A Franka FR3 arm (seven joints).
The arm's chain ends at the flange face. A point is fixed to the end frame.
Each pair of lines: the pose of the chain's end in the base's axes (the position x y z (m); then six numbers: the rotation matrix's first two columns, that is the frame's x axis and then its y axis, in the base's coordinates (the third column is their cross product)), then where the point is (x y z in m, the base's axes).
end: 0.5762 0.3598 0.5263 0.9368 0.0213 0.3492 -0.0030 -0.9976 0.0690
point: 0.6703 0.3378 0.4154
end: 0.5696 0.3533 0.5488 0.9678 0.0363 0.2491 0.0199 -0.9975 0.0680
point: 0.6519 0.3327 0.4286
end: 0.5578 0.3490 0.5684 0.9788 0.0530 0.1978 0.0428 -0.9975 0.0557
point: 0.6340 0.3313 0.4438
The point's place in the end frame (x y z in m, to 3 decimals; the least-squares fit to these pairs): 0.049 0.014 0.138
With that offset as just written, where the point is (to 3 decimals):
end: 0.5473 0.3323 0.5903 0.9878 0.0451 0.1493 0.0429 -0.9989 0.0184
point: 0.617 0.319 0.461
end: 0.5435 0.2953 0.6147 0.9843 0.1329 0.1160 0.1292 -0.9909 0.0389
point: 0.610 0.285 0.484
